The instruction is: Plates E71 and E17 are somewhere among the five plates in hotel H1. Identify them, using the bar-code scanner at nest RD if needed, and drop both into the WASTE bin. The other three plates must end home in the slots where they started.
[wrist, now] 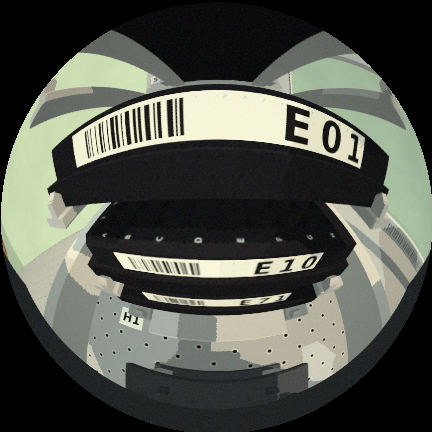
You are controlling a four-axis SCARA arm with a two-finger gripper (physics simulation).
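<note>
The black underside of plate E70 fills the top of the wrist view, very near. Its label is out of sight. My gripper is shut on this plate; its fingertips cannot be made out clearly. Below, plate E01 lies level between the ledge tips of hotel H1, with its bar code and name facing me. Plate E10 lies under it. Plate E71 is the lowest plate, its label small but readable. Plate E17, nest RD's label and the WASTE bin do not show.
Grey ledges of the hotel stand out on both sides behind E01. A label H1 lies at the hotel's foot on the perforated deck. A dark low block lies in front. Green walls stand behind.
</note>
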